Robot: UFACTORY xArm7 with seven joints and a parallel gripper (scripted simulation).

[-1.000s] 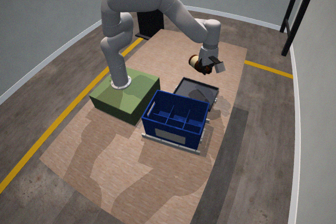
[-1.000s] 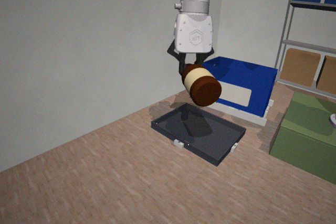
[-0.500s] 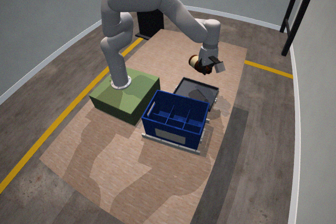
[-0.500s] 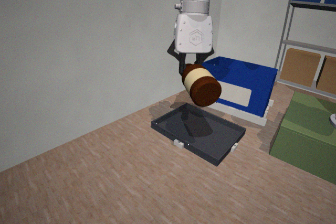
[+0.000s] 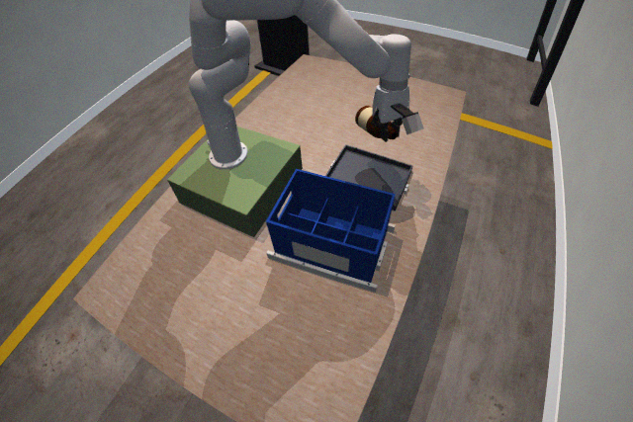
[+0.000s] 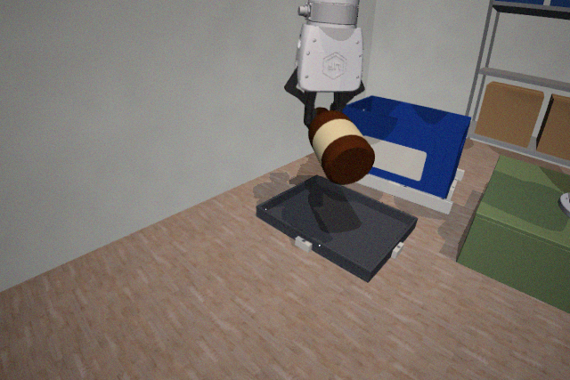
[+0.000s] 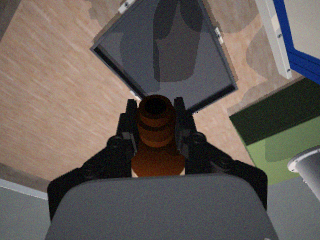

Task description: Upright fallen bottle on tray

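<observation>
My gripper is now 5 cm past the brown bottle, 2 cm to the right of it and 1 cm above it. Round my hand: dark grey tray: 4 cm behind, 2 cm to the right, 19 cm below; then blue crate: 1 cm ahead, 30 cm to the right, 12 cm below.
</observation>
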